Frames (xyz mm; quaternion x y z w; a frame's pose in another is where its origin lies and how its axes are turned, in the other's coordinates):
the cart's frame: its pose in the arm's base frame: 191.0 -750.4 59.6 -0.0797 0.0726 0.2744 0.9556
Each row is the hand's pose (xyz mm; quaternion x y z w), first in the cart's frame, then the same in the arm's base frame.
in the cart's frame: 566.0 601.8 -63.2 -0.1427 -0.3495 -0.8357 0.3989
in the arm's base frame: 337.3 31.2 -173.1 -0.1329 -0.4108 -0.6509 0.6245
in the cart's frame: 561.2 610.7 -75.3 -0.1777 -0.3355 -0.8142 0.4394
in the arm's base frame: 327.3 33.9 -185.0 -0.1719 -0.4023 -0.6178 0.6534
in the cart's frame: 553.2 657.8 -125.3 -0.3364 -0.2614 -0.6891 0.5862
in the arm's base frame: 290.6 59.6 -237.7 -0.3465 -0.3545 -0.4524 0.7414
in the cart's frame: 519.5 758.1 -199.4 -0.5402 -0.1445 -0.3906 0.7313
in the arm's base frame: 201.5 112.0 -315.2 -0.5632 -0.2643 -0.1218 0.7734
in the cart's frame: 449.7 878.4 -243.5 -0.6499 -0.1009 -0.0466 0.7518
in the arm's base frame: 74.3 168.4 -359.1 -0.6567 -0.2239 0.2170 0.6867
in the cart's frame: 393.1 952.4 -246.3 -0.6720 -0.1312 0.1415 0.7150
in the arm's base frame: -13.1 200.8 -359.8 -0.6528 -0.2466 0.3906 0.6004
